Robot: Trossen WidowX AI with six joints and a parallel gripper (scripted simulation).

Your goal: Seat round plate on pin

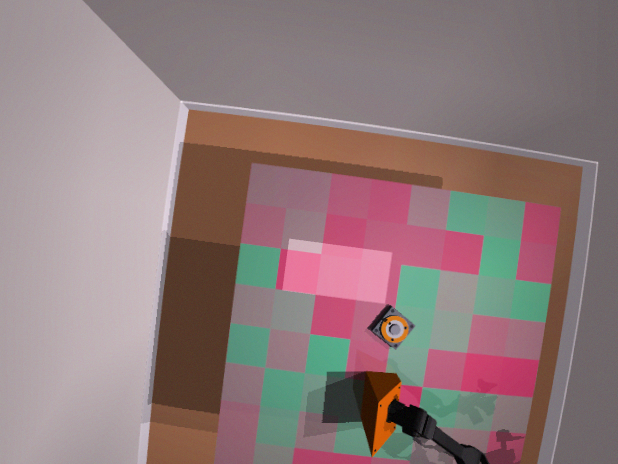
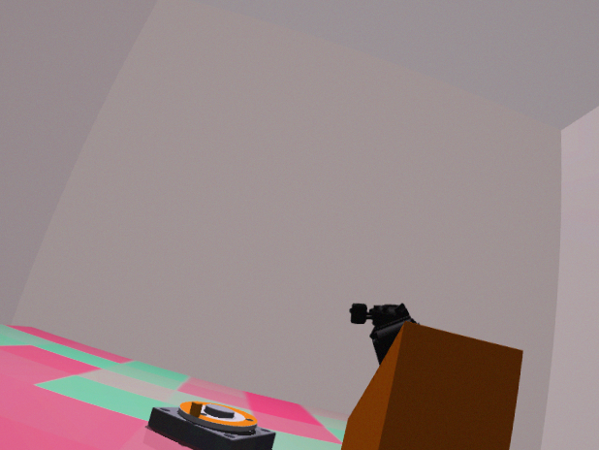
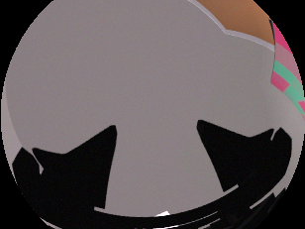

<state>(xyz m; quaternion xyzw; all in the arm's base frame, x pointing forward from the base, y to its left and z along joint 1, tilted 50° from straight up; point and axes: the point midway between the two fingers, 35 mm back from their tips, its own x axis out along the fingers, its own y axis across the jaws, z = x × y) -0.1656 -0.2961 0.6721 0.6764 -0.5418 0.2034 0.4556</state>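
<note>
Right now my gripper tip is 720 mm to the right of the grey square base, 430 mm short of it and 300 mm above it.
</note>
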